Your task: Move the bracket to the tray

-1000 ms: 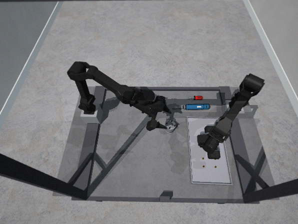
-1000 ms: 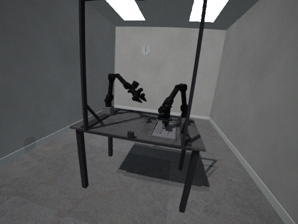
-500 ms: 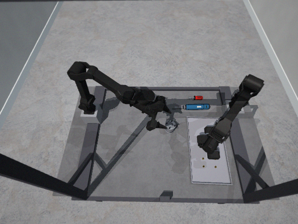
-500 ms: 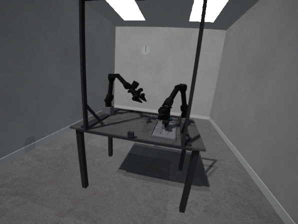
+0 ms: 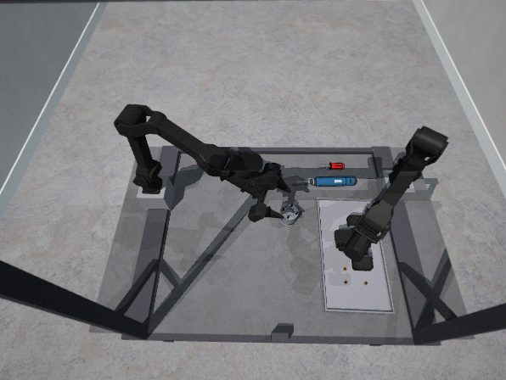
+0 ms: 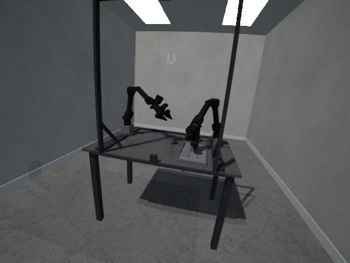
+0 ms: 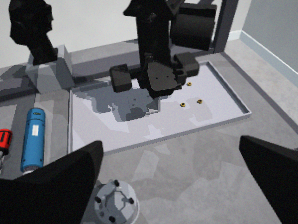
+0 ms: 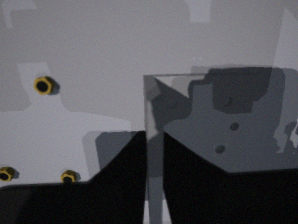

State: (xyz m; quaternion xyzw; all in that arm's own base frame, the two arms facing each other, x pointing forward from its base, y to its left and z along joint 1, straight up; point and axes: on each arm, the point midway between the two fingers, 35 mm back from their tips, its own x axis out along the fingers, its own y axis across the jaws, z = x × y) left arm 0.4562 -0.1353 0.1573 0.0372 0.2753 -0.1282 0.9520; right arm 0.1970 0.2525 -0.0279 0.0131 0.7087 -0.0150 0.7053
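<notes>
Right now the grey bracket is 30 mm below my right hand and 30 mm ahead of it. Also, from my right hand: tray: 50 mm below, 10 mm ahead; then round joint module: 210 mm to the left, 140 mm ahead, 20 mm below; then small red tool: 370 mm ahead, 40 mm below, 10 mm to the left.
</notes>
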